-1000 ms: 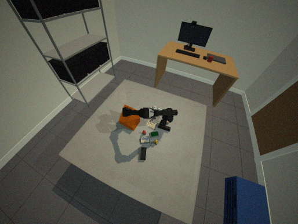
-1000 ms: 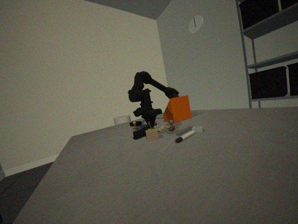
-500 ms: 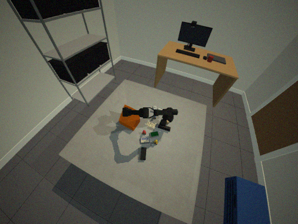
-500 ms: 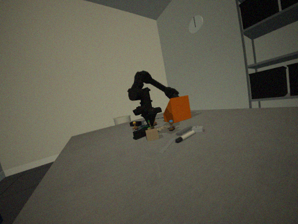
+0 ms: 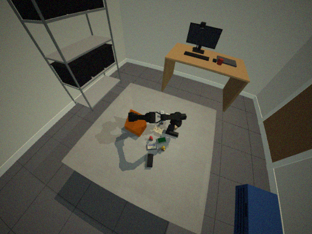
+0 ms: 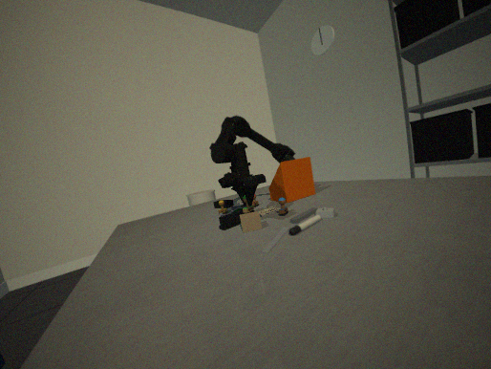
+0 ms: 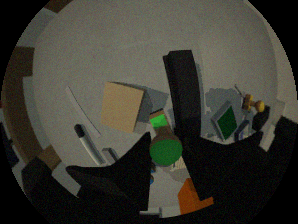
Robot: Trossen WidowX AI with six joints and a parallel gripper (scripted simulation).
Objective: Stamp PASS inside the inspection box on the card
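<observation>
The green ink pad lies 160 mm to the right of my gripper tip, 60 mm below it and 50 mm behind it. The rest, counted from my gripper tip: green-knobbed pass stamp 10 mm below; tan block 50 mm to the left, 40 mm below, 30 mm ahead; black block 50 mm to the right, 50 mm below, 30 mm ahead.
</observation>
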